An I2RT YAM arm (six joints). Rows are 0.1 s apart.
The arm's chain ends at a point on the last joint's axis. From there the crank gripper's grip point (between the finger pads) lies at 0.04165 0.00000 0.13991 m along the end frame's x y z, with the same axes.
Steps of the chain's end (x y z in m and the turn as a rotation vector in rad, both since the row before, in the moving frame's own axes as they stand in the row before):
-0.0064, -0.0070, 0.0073, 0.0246, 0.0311, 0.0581
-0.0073, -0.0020, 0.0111, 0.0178, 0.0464, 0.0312
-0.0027, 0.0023, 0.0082, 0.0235, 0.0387, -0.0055
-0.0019, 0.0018, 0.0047, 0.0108, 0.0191, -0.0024
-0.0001, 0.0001, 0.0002, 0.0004, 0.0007, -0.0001
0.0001, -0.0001, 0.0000, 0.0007, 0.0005, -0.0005
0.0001, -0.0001, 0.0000, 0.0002, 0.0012, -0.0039
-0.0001, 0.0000, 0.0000, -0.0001, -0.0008, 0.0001
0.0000, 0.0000, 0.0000, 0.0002, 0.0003, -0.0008
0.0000, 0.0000, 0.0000, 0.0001, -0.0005, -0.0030
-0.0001, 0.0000, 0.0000, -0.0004, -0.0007, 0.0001
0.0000, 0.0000, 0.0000, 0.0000, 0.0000, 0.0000
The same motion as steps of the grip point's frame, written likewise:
-0.0020, -0.0079, 0.0059, 0.0246, 0.0311, 0.0581
-0.0008, -0.0031, 0.0090, 0.0178, 0.0464, 0.0312
0.0027, -0.0012, 0.0064, 0.0235, 0.0387, -0.0055
0.0008, 0.0002, 0.0039, 0.0108, 0.0191, -0.0024
0.0000, 0.0000, 0.0002, 0.0004, 0.0007, -0.0001
0.0002, -0.0002, 0.0000, 0.0007, 0.0005, -0.0005
0.0003, -0.0003, -0.0001, 0.0002, 0.0012, -0.0039
-0.0002, 0.0000, 0.0000, -0.0001, -0.0008, 0.0001
0.0000, -0.0001, 0.0000, 0.0002, 0.0003, -0.0008
-0.0001, -0.0001, 0.0000, 0.0001, -0.0005, -0.0030
-0.0002, 0.0001, 0.0000, -0.0004, -0.0007, 0.0001
0.0000, 0.0000, 0.0000, 0.0000, 0.0000, 0.0000

